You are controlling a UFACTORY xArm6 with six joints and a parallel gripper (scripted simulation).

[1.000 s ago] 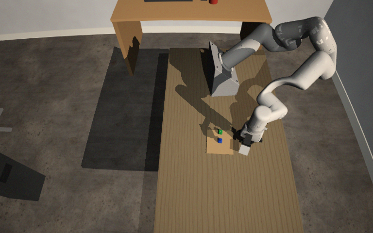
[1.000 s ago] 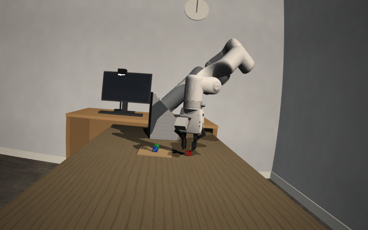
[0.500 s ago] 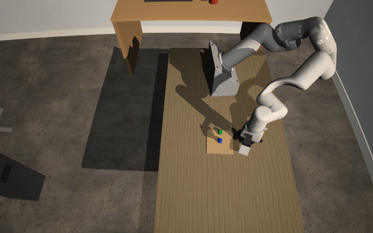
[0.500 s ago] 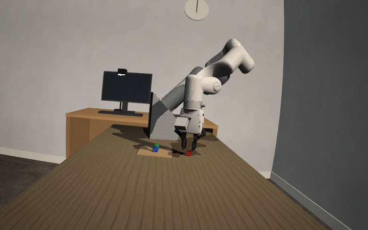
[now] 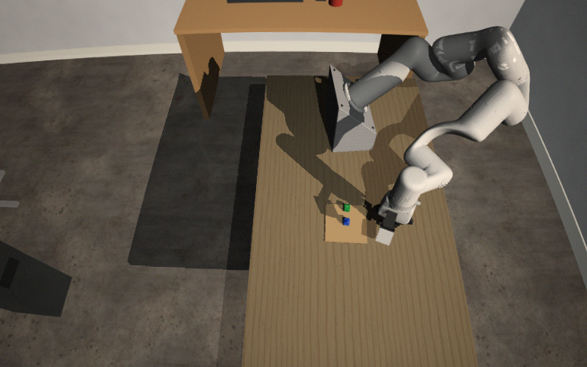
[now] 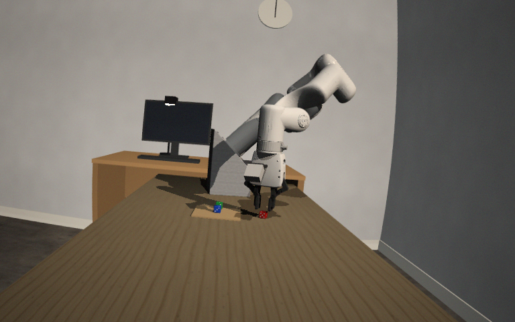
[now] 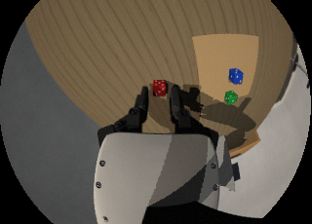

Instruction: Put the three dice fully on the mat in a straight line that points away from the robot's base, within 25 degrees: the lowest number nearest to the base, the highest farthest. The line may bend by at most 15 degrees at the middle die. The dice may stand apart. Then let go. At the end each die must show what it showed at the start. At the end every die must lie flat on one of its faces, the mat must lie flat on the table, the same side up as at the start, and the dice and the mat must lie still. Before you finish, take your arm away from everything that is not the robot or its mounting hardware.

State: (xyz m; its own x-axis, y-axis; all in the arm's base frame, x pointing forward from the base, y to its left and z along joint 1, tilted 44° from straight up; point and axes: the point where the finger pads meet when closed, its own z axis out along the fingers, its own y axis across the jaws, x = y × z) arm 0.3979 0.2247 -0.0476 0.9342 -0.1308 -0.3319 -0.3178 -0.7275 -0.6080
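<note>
Right now the red die is 40 mm below my hand. Round my hand: green die 50 mm behind, 140 mm to the right, 30 mm below; then tan mat 140 mm to the right, 40 mm below; then blue die 140 mm to the right, 30 mm below.
</note>
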